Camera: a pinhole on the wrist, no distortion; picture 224 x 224 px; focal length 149.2 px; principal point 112.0 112.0 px. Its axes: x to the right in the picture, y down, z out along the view. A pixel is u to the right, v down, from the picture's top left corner.
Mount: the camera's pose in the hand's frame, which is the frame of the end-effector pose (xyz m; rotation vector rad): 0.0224 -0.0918 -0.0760 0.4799 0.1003 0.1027
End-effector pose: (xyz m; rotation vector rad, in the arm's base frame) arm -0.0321 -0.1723 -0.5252 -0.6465 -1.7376 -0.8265
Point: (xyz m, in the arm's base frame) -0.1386 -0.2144 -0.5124
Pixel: 129 166
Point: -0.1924 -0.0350 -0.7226
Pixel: 7 211
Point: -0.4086 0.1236 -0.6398
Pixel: 95 179
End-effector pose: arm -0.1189 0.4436 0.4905 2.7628 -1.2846 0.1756
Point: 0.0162 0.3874 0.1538
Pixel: 124 193
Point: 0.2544 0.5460 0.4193
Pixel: 158 21
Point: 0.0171 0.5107 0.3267
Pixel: 91 148
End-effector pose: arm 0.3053 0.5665 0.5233 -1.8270 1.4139 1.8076
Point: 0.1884 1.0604 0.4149
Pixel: 57 154
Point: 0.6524 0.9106 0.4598
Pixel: outside the picture
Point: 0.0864 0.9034 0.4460
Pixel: 76 211
